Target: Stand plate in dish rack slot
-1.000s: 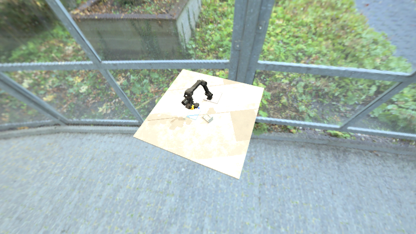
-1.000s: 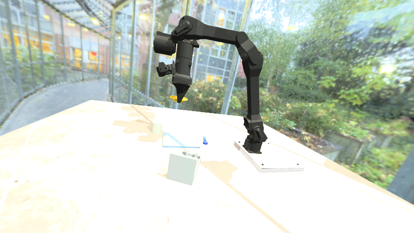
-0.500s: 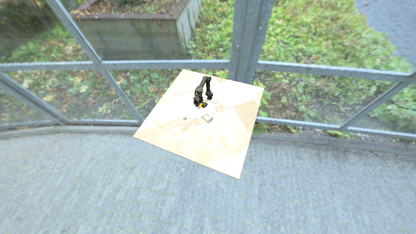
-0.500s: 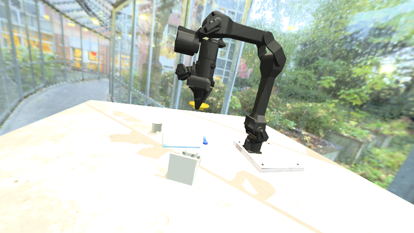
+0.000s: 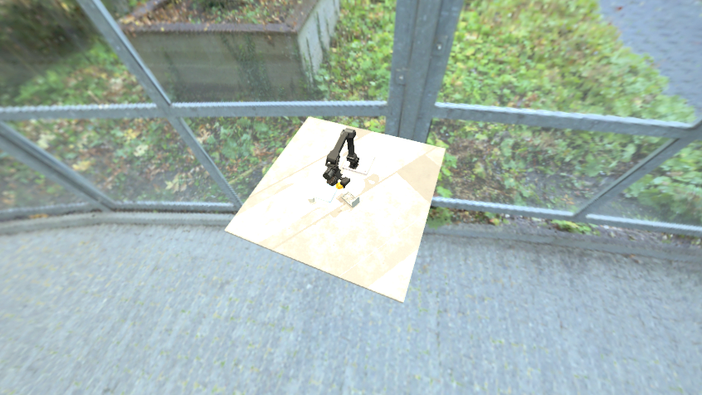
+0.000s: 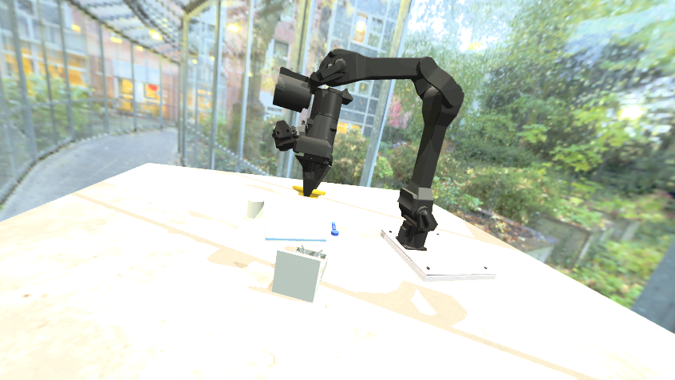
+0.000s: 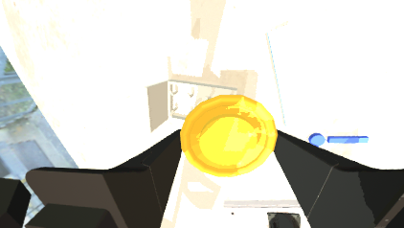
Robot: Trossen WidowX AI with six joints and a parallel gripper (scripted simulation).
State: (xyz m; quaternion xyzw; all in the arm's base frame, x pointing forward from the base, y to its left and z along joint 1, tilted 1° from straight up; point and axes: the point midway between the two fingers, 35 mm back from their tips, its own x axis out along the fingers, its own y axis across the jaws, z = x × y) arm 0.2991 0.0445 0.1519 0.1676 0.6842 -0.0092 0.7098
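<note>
Right now the dish rack is 120 mm below my gripper tip and 70 mm to the left of it. From my gripper tip the other things lie so: blue spoon 140 mm to the right, 140 mm below, 110 mm behind; yellow plate 10 mm above; pale blue mat 140 mm below, 130 mm to the right, 10 mm ahead.
</note>
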